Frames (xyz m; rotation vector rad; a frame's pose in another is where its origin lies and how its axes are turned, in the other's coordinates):
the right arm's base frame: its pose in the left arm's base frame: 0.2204 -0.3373 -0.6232 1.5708 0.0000 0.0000
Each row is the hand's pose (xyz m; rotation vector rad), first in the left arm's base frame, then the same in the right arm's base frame.
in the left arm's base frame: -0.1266 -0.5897 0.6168 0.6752 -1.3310 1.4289
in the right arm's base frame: -0.3470 1.2400 0.2524 -0.3857 0.0678 1.9116
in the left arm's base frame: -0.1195 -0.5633 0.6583 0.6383 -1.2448 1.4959
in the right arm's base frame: -0.3399 1.2815 0.2260 -0.4236 0.1749 1.9085
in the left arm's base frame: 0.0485 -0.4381 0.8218 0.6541 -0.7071 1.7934
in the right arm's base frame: -0.1719 1.4450 0.1008 -0.4188 0.7554 1.7387
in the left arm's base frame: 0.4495 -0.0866 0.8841 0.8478 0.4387 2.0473
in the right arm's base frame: 0.2291 1.5073 -0.2507 -0.1475 1.6712 1.0813
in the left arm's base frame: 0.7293 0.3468 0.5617 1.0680 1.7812 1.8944
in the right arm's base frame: 0.5089 1.1849 -0.6841 0.3794 2.3273 0.0717
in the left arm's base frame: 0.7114 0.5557 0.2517 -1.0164 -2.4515 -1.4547
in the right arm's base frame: 0.4910 0.8749 -0.8930 0.7780 2.5520 -0.6512
